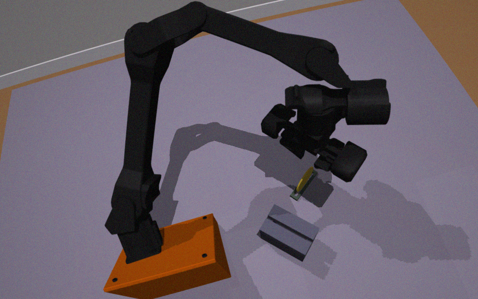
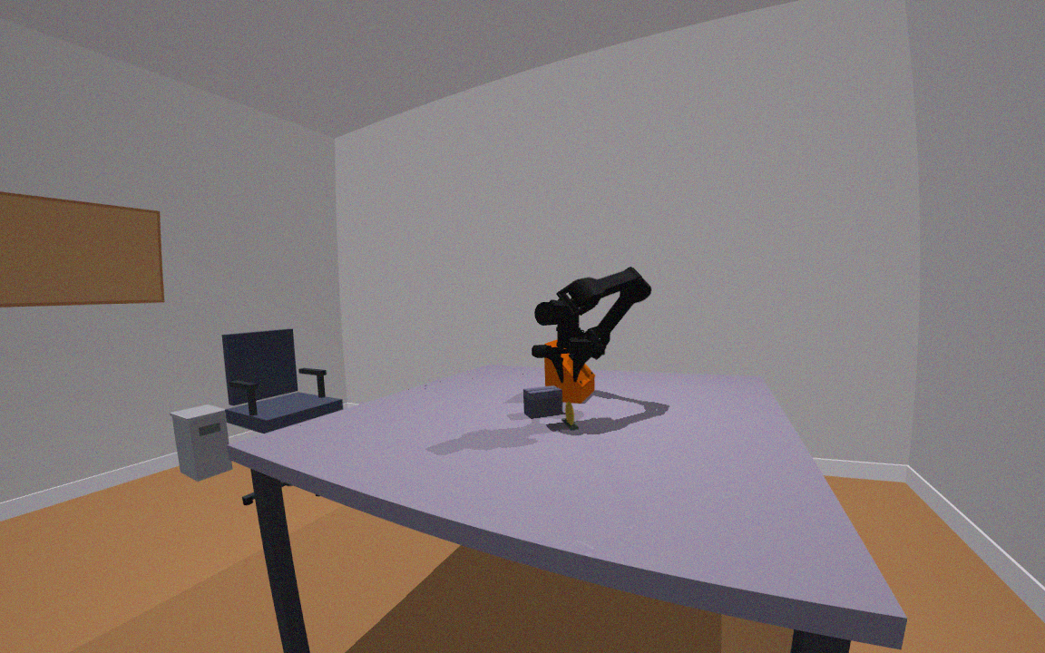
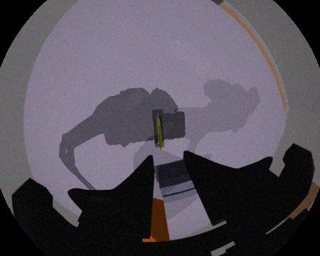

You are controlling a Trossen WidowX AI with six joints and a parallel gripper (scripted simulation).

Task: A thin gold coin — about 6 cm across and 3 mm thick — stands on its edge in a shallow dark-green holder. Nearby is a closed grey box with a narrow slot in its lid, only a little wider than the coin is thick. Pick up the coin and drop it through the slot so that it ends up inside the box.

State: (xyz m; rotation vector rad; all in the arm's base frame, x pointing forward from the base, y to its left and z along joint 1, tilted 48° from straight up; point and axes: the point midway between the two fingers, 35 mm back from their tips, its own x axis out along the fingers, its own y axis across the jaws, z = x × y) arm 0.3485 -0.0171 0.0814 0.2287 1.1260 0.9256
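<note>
Right now the gold coin is 9 cm below my gripper tip.
</note>
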